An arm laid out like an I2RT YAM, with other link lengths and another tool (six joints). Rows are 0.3 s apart.
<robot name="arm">
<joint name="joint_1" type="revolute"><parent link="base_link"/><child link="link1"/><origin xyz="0 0 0.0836" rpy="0 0 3.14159"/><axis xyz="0 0 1"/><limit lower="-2.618" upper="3.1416"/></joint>
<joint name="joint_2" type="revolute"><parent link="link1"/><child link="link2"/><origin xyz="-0.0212 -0.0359 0.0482" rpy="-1.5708 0 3.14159"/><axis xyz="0 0 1"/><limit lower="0" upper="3.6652"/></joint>
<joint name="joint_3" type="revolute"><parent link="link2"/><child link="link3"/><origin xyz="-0.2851 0 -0.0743" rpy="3.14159 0 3.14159"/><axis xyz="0 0 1"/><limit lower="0" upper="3.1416"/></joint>
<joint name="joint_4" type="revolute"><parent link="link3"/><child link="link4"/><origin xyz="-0.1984 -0.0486 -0.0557" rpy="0 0 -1.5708"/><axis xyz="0 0 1"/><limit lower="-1.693" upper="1.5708"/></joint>
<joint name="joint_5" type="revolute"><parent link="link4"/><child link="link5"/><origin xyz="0.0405 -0.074 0.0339" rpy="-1.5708 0 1.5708"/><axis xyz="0 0 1"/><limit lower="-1.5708" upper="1.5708"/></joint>
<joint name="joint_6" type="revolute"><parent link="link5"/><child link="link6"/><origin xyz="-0.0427 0 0.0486" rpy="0 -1.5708 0"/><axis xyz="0 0 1"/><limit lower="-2.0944" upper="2.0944"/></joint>
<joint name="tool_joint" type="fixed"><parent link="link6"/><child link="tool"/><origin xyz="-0.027 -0.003 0.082" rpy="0.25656 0 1.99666"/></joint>
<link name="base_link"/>
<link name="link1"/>
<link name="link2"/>
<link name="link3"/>
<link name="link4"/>
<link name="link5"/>
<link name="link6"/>
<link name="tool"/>
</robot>
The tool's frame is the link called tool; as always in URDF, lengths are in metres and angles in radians.
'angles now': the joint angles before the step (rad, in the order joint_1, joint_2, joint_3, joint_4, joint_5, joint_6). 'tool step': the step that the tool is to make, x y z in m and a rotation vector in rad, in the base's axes. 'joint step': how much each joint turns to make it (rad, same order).
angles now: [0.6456, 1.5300, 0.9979, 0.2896, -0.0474, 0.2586]
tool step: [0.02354, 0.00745, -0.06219, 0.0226, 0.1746, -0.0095]
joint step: [-0.0289, 0.1542, -0.0365, 0.0712, -0.0546, 0.1102]
